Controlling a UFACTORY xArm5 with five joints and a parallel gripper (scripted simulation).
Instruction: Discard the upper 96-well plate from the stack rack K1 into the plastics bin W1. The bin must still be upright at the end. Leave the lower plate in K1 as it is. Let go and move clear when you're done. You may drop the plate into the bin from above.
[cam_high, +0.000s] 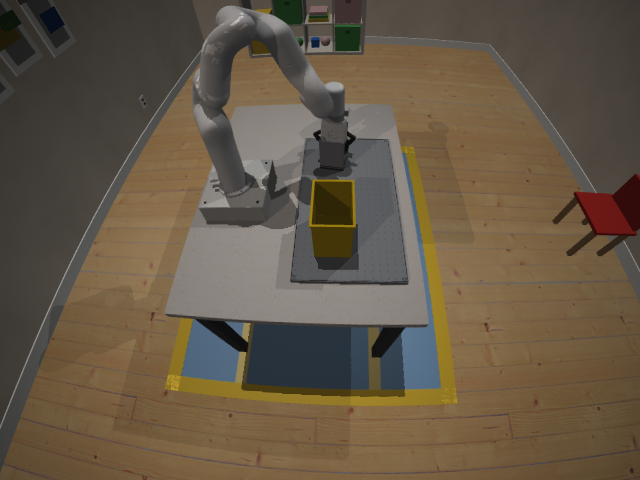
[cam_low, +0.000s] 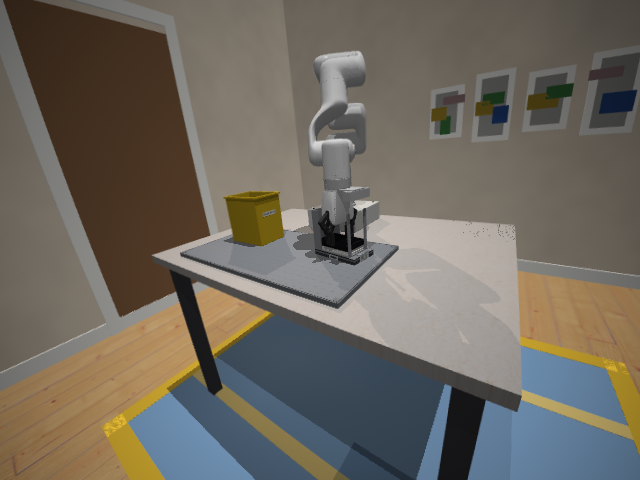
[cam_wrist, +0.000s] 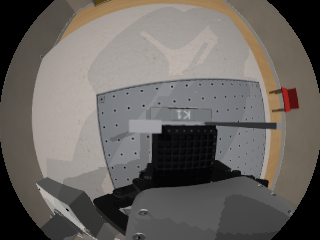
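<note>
Now: the white well plate 2 cm below my hand. The rest, counted from my hand: yellow plastics bin W1: 5 cm behind, 39 cm to the right, 4 cm above; then dark 96-well plate: 1 cm below.
</note>
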